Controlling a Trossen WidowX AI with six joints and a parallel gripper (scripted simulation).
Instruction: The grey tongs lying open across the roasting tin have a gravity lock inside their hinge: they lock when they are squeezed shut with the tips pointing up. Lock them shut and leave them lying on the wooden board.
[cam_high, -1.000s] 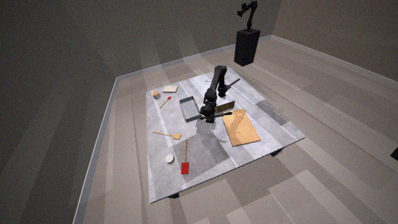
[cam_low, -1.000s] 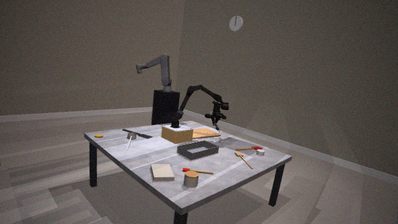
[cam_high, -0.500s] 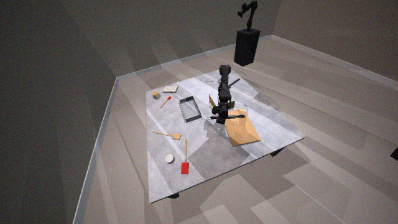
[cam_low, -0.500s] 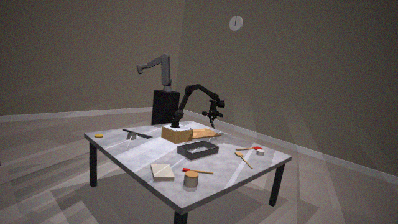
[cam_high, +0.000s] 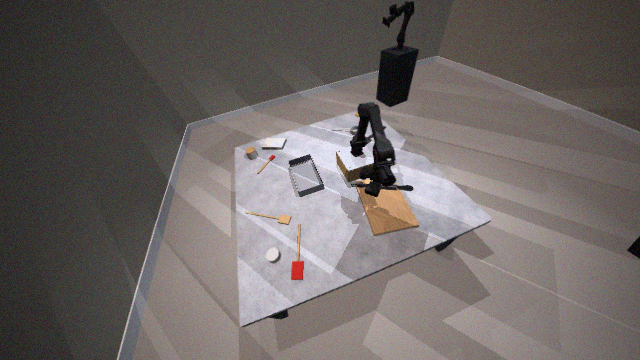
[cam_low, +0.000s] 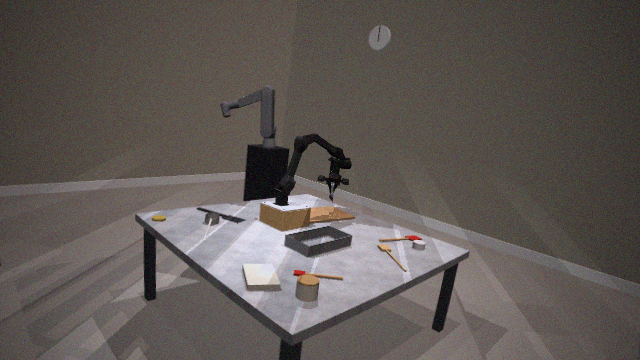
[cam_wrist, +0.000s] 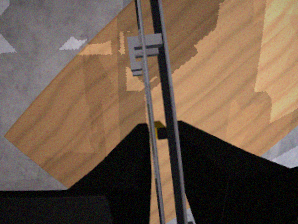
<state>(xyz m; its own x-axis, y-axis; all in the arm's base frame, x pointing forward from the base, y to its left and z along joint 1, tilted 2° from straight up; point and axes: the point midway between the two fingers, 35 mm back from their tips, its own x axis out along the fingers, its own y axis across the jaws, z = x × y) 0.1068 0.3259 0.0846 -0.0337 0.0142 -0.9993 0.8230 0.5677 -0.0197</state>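
The hinge slider lies 1 cm ahead of my gripper tip, 1 cm to the right of it and 2 cm above it. Round my gripper tip: wooden board (7 cm behind, 1 cm to the left, 15 cm below); then red spatula (49 cm ahead, 5 cm to the left, 15 cm below); then roasting tin (24 cm ahead, 42 cm to the right, 13 cm below).
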